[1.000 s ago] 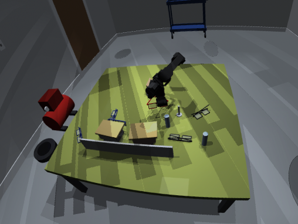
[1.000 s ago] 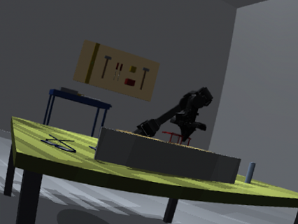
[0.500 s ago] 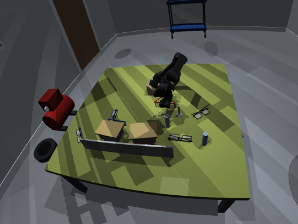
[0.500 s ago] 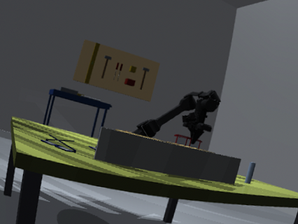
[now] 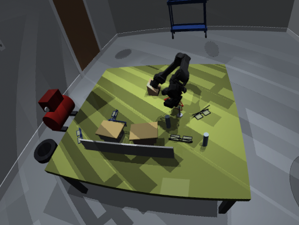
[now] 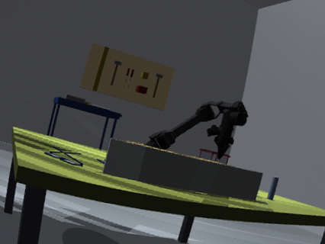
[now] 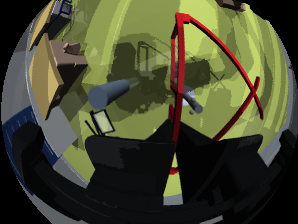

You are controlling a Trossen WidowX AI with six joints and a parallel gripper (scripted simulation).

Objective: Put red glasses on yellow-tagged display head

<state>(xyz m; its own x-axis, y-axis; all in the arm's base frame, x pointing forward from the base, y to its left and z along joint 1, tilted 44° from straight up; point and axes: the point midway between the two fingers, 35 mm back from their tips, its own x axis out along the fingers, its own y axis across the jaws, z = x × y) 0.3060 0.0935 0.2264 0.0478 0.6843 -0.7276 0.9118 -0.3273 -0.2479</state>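
My gripper tip is now 4 cm past the grey post, 1 cm to the right of it and 10 cm above it. The rest, counted from my gripper tip: grey board: 31 cm ahead, 28 cm to the right, 6 cm below; then tan head: 18 cm ahead, 18 cm to the right, 6 cm below.
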